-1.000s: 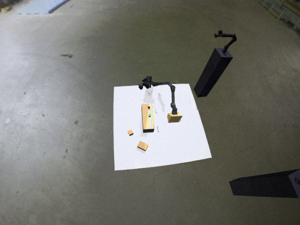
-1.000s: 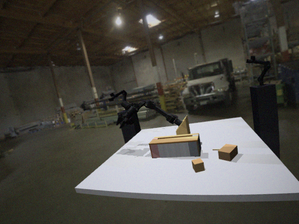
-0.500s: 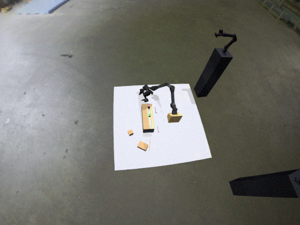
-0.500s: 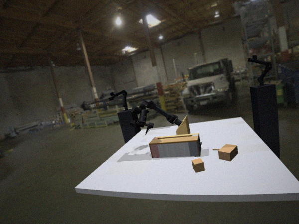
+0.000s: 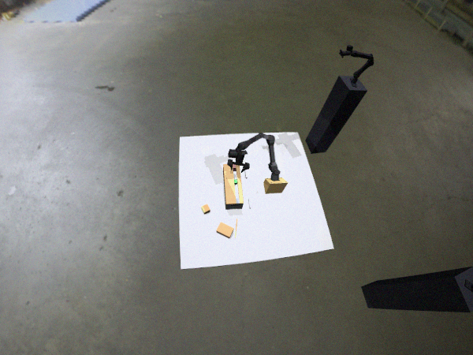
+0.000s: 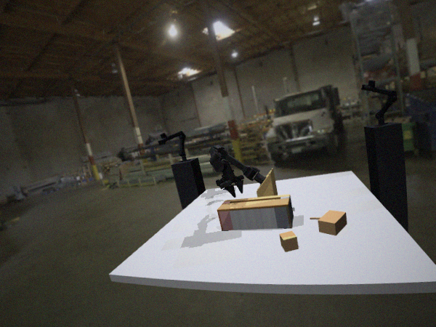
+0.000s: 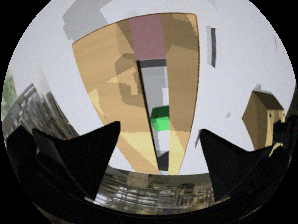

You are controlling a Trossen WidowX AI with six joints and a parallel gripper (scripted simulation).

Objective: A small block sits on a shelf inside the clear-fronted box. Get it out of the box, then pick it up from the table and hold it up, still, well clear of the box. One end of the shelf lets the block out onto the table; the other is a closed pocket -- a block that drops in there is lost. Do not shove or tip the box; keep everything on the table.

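My gripper tip is 8 cm above the green block, 6 cm to the right of it and 2 cm short of it. From my gripper tip the other things lie so: tan box: 10 cm below, 9 cm to the left, 1 cm ahead; tan cube: 30 cm ahead, 25 cm to the left, 14 cm below; thin stick: 44 cm to the left, 16 cm below, 8 cm ahead.
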